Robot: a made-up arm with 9 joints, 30 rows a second.
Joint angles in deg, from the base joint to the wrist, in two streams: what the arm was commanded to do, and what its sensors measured. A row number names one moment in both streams.
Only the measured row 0 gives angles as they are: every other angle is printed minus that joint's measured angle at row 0.
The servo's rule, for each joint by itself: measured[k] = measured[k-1] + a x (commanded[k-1-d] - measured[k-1]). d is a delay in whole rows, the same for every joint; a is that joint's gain. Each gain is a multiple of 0.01, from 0.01 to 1. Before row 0 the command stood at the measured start. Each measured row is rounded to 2 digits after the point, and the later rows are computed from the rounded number. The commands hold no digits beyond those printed.
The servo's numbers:
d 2
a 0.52 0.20 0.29 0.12 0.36 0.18 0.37 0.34 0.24
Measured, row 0: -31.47, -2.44, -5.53, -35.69, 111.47, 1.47, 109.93, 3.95, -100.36
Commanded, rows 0 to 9: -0.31, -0.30, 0.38, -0.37, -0.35, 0.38, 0.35, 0.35, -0.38; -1.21, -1.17, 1.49, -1.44, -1.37, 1.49, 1.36, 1.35, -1.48; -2.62, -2.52, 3.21, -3.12, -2.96, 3.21, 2.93, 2.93, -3.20; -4.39, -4.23, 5.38, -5.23, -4.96, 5.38, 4.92, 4.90, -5.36; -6.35, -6.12, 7.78, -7.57, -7.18, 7.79, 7.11, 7.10, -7.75; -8.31, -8.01, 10.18, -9.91, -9.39, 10.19, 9.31, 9.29, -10.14; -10.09, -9.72, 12.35, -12.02, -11.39, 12.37, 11.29, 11.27, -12.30; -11.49, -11.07, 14.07, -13.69, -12.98, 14.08, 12.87, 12.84, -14.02; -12.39, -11.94, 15.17, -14.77, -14.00, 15.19, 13.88, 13.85, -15.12; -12.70, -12.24, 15.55, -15.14, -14.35, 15.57, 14.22, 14.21, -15.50
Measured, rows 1 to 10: 0.00, 0.00, 0.00, 0.00, 0.00, 0.00, 0.00, 0.00, 0.00; 0.00, 0.00, 0.00, 0.00, 0.00, 0.00, 0.00, 0.00, 0.00; -0.16, -0.06, 0.11, -0.04, -0.13, 0.07, 0.13, 0.12, -0.09; -0.71, -0.28, 0.51, -0.21, -0.58, 0.33, 0.59, 0.54, -0.42; -1.70, -0.73, 1.29, -0.56, -1.44, 0.85, 1.46, 1.35, -1.09; -3.10, -1.43, 2.48, -1.12, -2.71, 1.67, 2.74, 2.56, -2.11; -4.79, -2.37, 4.02, -1.89, -4.32, 2.77, 4.36, 4.10, -3.46; -6.62, -3.50, 5.81, -2.85, -6.15, 4.11, 6.19, 5.86, -5.06; -8.42, -4.74, 7.71, -3.95, -8.04, 5.60, 8.08, 7.70, -6.80; -10.02, -6.01, 9.55, -5.12, -9.82, 7.13, 9.85, 9.45, -8.53
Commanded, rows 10 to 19: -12.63, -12.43, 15.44, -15.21, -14.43, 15.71, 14.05, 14.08, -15.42; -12.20, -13.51, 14.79, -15.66, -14.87, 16.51, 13.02, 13.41, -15.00; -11.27, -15.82, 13.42, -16.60, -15.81, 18.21, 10.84, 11.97, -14.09; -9.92, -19.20, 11.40, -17.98, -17.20, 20.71, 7.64, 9.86, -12.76; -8.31, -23.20, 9.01, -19.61, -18.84, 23.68, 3.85, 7.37, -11.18; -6.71, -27.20, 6.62, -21.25, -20.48, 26.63, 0.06, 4.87, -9.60; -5.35, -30.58, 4.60, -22.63, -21.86, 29.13, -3.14, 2.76, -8.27; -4.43, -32.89, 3.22, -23.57, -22.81, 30.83, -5.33, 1.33, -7.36; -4.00, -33.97, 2.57, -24.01, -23.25, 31.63, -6.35, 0.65, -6.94; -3.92, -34.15, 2.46, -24.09, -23.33, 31.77, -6.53, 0.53, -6.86
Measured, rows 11 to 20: -11.25, -7.20, 11.18, -6.28, -11.32, 8.58, 11.34, 10.95, -10.11; -12.00, -8.21, 12.45, -7.34, -12.41, 9.84, 12.41, 12.06, -11.40; -12.33, -9.05, 13.32, -8.28, -13.14, 10.90, 13.02, 12.75, -12.36; -12.26, -9.94, 13.75, -9.17, -13.76, 11.91, 13.02, 12.97, -12.99; -11.75, -11.12, 13.65, -10.06, -14.50, 13.04, 12.21, 12.63, -13.25; -10.80, -12.74, 13.00, -11.01, -15.47, 14.42, 10.52, 11.69, -13.13; -9.51, -14.83, 11.84, -12.04, -16.68, 16.09, 8.05, 10.22, -12.66; -8.05, -17.30, 10.33, -13.15, -18.05, 17.99, 5.09, 8.40, -11.93; -6.65, -19.96, 8.67, -14.29, -19.42, 20.00, 2.04, 6.48, -11.05; -5.50, -22.55, 7.09, -15.40, -20.64, 21.95, -0.69, 4.73, -10.16
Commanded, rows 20 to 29: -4.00, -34.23, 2.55, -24.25, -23.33, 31.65, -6.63, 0.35, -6.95; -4.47, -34.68, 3.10, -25.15, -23.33, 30.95, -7.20, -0.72, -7.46; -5.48, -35.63, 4.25, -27.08, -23.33, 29.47, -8.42, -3.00, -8.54; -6.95, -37.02, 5.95, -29.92, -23.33, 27.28, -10.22, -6.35, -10.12; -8.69, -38.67, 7.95, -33.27, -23.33, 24.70, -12.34, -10.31, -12.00; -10.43, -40.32, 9.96, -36.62, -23.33, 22.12, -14.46, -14.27, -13.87; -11.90, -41.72, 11.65, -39.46, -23.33, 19.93, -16.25, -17.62, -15.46; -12.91, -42.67, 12.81, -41.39, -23.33, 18.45, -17.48, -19.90, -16.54; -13.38, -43.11, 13.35, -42.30, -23.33, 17.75, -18.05, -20.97, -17.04; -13.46, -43.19, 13.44, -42.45, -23.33, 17.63, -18.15, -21.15, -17.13
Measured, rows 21 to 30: -4.72, -24.83, 5.78, -16.43, -21.58, 23.69, -2.78, 3.34, -9.39; -4.30, -26.69, 4.82, -17.35, -22.21, 25.14, -4.17, 2.38, -8.78; -4.14, -28.20, 4.16, -18.18, -22.61, 26.31, -5.08, 1.69, -8.34; -4.31, -29.50, 3.85, -19.02, -22.87, 27.15, -5.86, 0.87, -8.13; -4.92, -30.73, 3.97, -19.99, -23.04, 27.57, -6.81, -0.45, -8.23; -5.98, -31.99, 4.54, -21.18, -23.14, 27.52, -8.07, -2.46, -8.68; -7.39, -33.33, 5.53, -22.63, -23.21, 27.01, -9.65, -5.13, -9.48; -8.97, -34.73, 6.81, -24.31, -23.25, 26.13, -11.43, -8.24, -10.53; -10.49, -36.13, 8.21, -26.13, -23.28, 25.01, -13.21, -11.43, -11.71; -11.75, -37.44, 9.54, -27.96, -23.30, 23.83, -14.79, -14.31, -12.87
